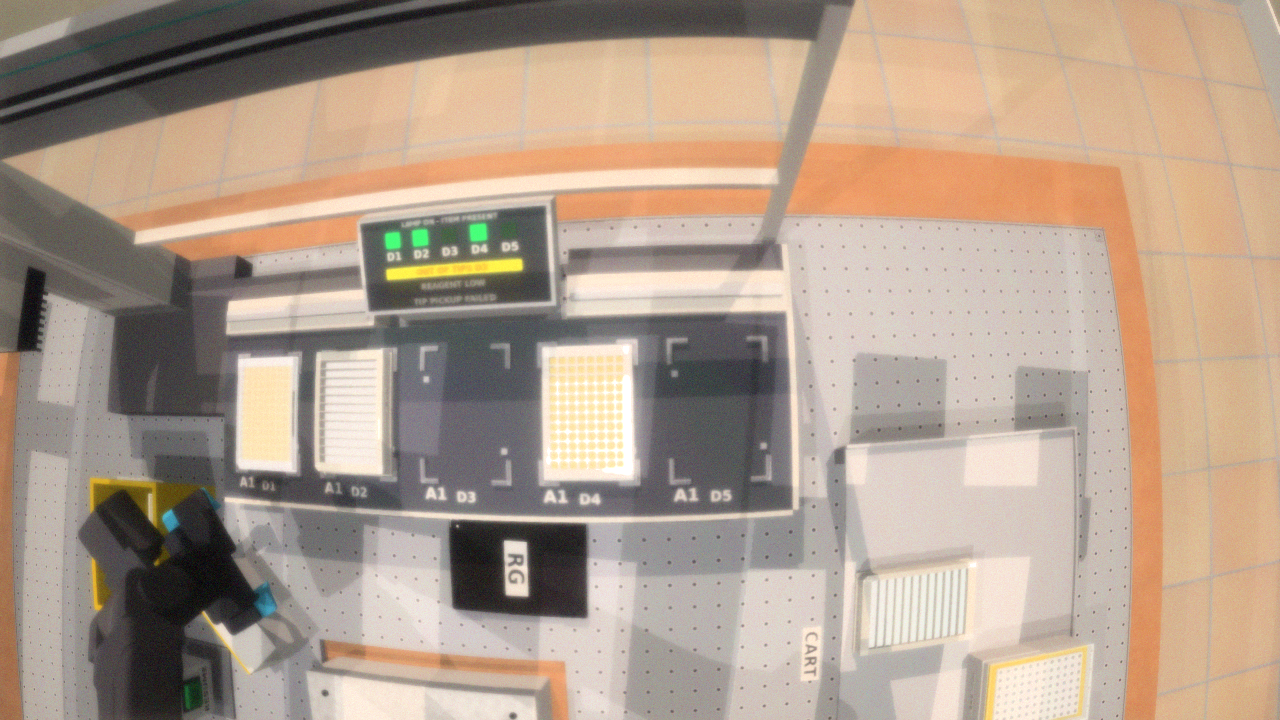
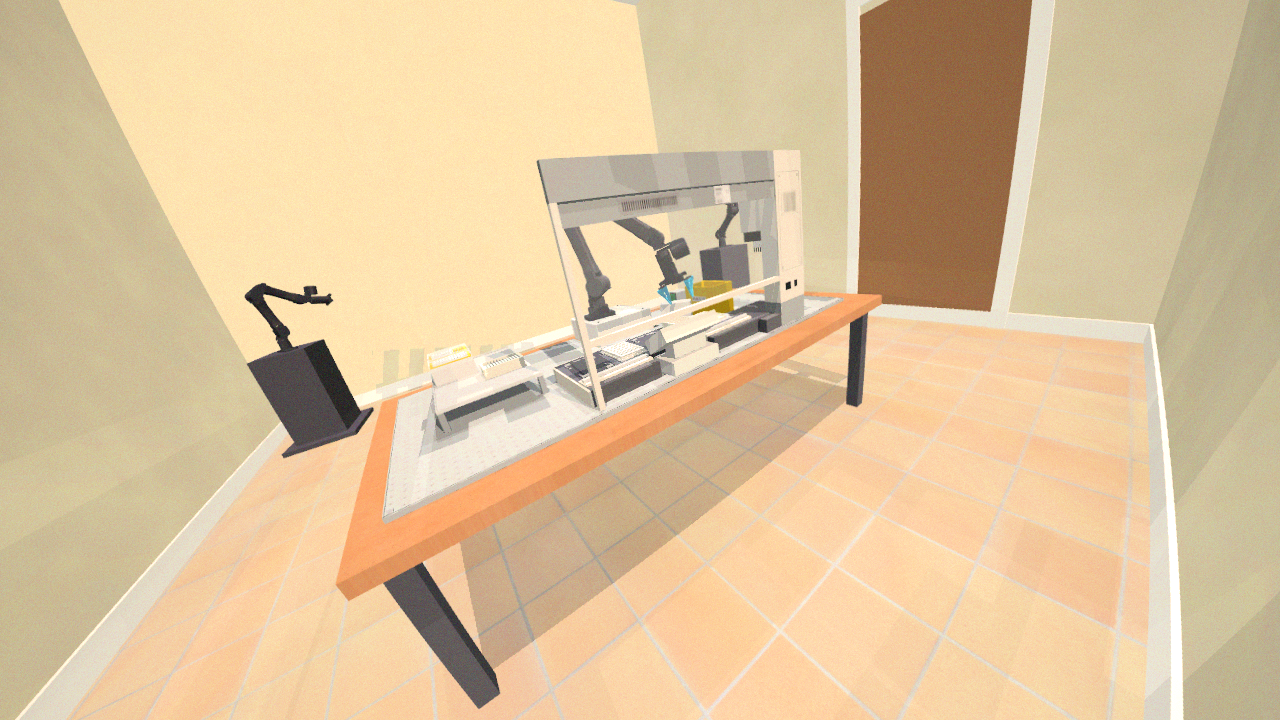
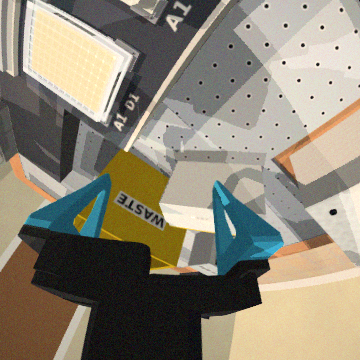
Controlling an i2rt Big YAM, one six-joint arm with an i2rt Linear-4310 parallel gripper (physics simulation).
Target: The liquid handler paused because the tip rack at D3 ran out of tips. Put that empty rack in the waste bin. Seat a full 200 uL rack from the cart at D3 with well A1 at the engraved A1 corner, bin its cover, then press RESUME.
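Frame: origin at the arm's base, x ahead, y left, z up, level; centimetres.
Seen in the pictures: gripper, fingertip midpoint: (image 1: 240, 546) (image 2: 681, 300) (image 3: 161, 181).
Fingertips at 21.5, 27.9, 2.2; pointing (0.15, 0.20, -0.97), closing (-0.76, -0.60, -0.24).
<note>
Pixels of each thing's middle, then the offset from my fingertips to it, as dx, dy, dz. "pt": a spot on its surface instead.
- yellow waste bin, body centre: (image 1: 156, 546) (image 3: 132, 214) (image 2: 709, 299) -4.1, +16.1, -3.7
- white box-shaped rack, body centre: (image 1: 246, 614) (image 3: 213, 197) (image 2: 677, 311) -9.4, +2.5, -6.2
- Slot D3, surface spot: (image 1: 465, 411) pt +19.1, -23.4, -5.9
- cart, body centre: (image 1: 957, 640) (image 2: 482, 380) -0.2, -77.9, -7.2
- yellow-bordered rack, body centre: (image 1: 1036, 690) (image 2: 450, 360) -4.5, -85.4, +1.3
- RESUME button, surface spot: (image 1: 191, 693) pt -20.6, +7.9, -1.6
- display, surface spot: (image 1: 458, 259) pt +32.6, -22.1, +0.9
- D1, body centre: (image 1: 266, 413) (image 3: 66, 61) (image 2: 708, 317) +15.1, +1.1, -5.1
- D2, body centre: (image 1: 352, 413) (image 2: 682, 325) +16.9, -11.1, -4.3
- D4, body centre: (image 1: 587, 413) (image 2: 622, 350) +20.5, -35.6, -5.1
- striped tray, body centre: (image 1: 916, 607) (image 2: 502, 364) +4.2, -70.5, -2.9
- black RG block, body centre: (image 1: 516, 568) +3.7, -29.6, -9.8
- frame post, body centre: (image 1: 794, 150) (image 2: 579, 316) +41.8, -51.4, +12.8
My gripper (image 1: 219, 555) (image 2: 680, 298) (image 3: 161, 181) is open and empty, fingers wide apart, above the area of the yellow waste bin (image 1: 95, 577) (image 2: 713, 299) (image 3: 137, 176). A white box-shaped rack (image 1: 259, 646) (image 3: 192, 182) with a yellow edge is beside the bin, outside it, partly behind one finger; its top face is hidden. Slot D3 (image 1: 465, 411) is bare, with corner brackets and an A1 label. On the cart (image 1: 948, 519) (image 2: 478, 389) sits a yellow-bordered rack (image 1: 1036, 687) (image 2: 447, 356) with a dotted top. The RESUME button (image 1: 191, 693) is green.
The display (image 1: 458, 259) lights D1, D2 and D4. D1 (image 1: 267, 413) (image 3: 72, 60), D2 (image 1: 354, 413) and D4 (image 1: 588, 411) hold labware; D5 (image 1: 720, 411) is bare. A striped tray (image 1: 917, 606) (image 2: 501, 363) is on the cart. A black RG block (image 1: 563, 568) lies before the deck. The frame post (image 1: 803, 125) rises behind it.
</note>
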